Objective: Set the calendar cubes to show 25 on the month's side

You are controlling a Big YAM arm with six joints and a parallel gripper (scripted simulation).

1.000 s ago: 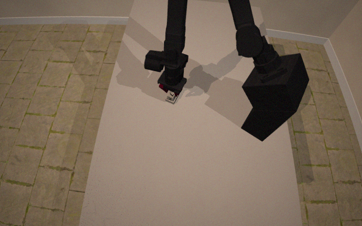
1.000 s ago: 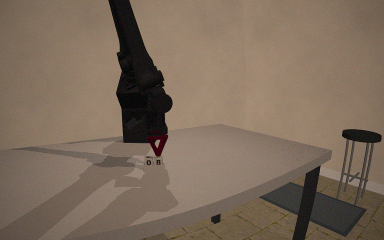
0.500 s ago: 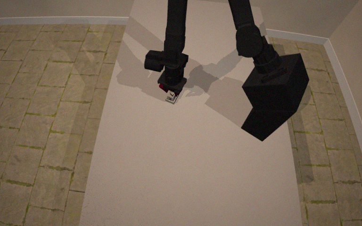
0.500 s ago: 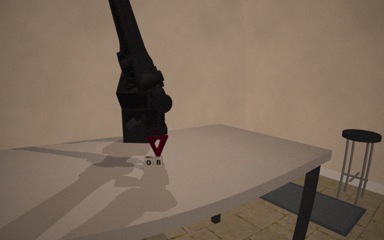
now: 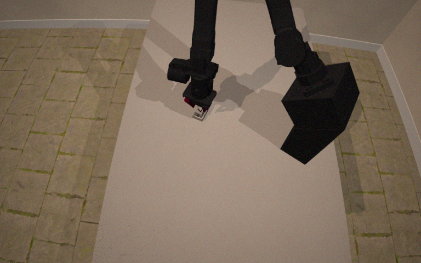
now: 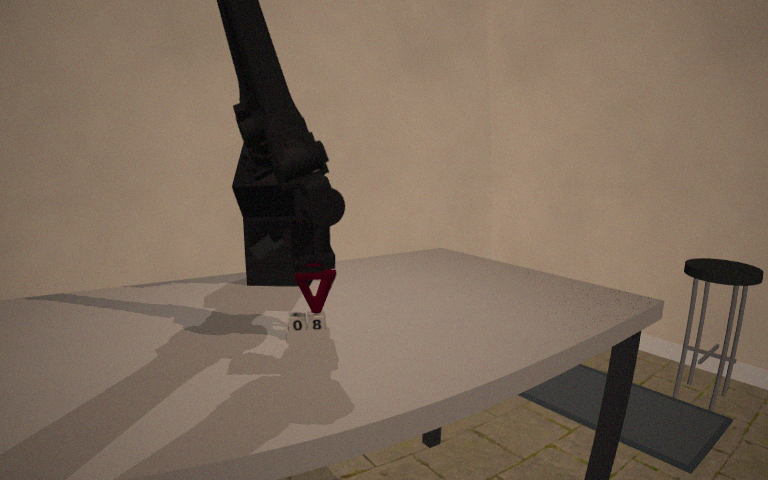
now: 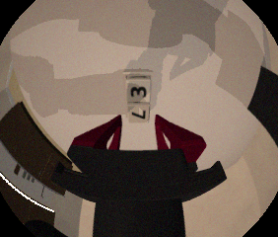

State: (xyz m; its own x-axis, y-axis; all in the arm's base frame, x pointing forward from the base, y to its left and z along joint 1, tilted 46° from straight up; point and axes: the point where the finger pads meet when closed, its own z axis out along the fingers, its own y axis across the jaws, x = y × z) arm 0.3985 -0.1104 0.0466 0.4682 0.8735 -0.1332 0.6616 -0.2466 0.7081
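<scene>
Now: the pale tray 1 cm behind my hand, 1 cm to the right of it and 5 cm below it.
</scene>
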